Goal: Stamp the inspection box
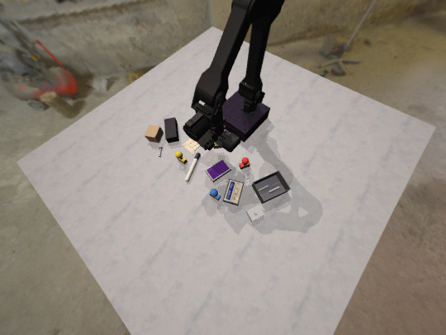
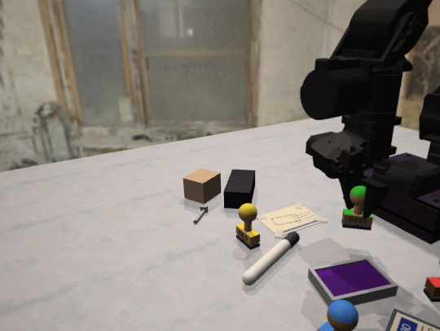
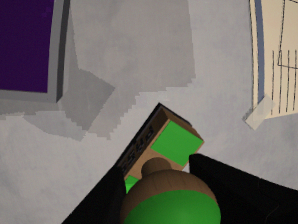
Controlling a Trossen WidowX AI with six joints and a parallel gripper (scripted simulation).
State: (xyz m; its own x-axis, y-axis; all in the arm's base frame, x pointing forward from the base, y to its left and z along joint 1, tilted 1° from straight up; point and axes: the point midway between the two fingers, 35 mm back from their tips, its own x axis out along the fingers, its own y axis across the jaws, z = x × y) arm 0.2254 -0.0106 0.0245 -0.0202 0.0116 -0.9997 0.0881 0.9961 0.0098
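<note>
Right now my gripper tip is 80 mm short of the purple ink pad, 60 mm to the right of it and 50 mm above it. Round my gripper tip: PASS stamp (right at my gripper tip); white marker (110 mm ahead, 50 mm to the right, 50 mm below); cream card (30 mm ahead, 110 mm to the right, 60 mm below).
</note>
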